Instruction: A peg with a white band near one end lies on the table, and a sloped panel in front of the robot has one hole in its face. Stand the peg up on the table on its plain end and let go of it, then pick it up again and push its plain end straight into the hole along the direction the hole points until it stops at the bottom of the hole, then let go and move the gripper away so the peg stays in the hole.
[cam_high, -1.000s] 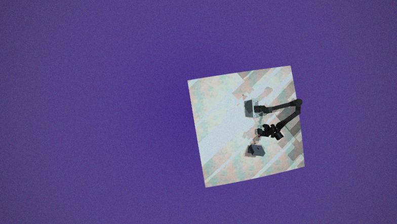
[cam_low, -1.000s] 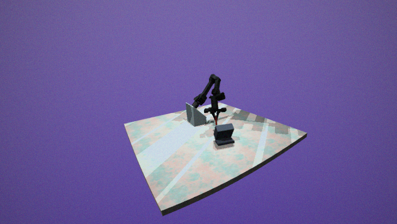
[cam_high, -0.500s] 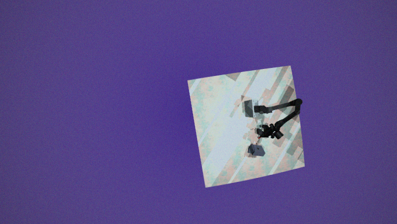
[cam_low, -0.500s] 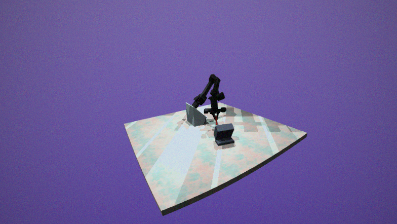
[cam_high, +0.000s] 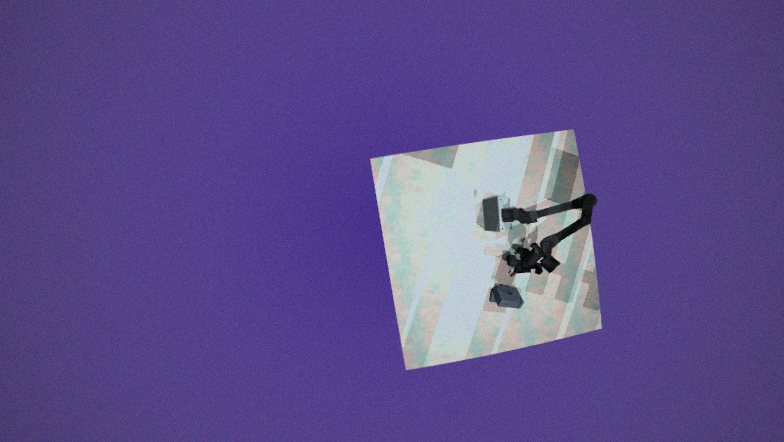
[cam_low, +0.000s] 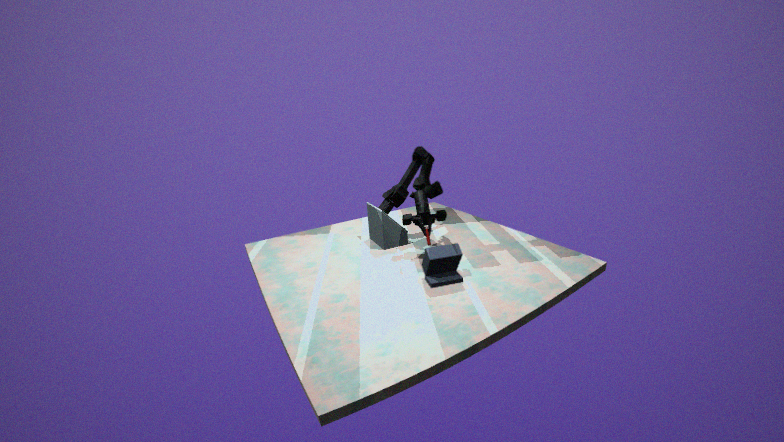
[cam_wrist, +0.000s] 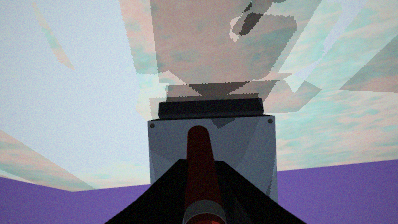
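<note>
Right now the sloped grey panel is 15 cm ahead of my gripper tip, 4 cm below it and 3 cm to the right of it. Also, from my gripper tip: red peg: 1 cm behind, 1 cm above.
</note>
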